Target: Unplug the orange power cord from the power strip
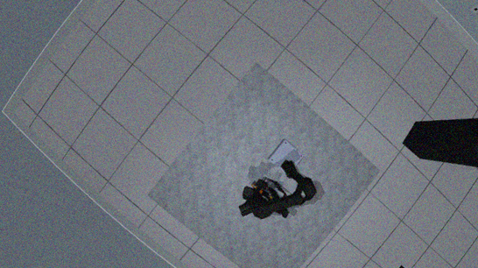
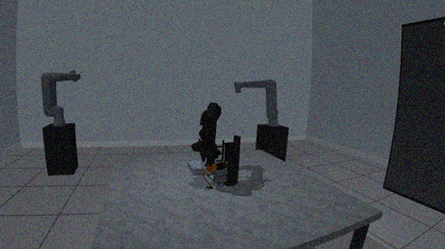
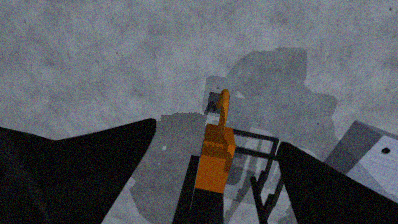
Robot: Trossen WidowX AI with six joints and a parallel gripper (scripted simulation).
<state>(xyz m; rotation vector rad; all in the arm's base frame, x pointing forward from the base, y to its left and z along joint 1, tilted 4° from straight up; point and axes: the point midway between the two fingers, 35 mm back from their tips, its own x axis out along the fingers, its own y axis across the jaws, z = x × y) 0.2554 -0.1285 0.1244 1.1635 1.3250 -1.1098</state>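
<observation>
Right now the orange plug is 1 cm behind my gripper tip, 5 cm to the left of it and 2 cm below it.
</observation>
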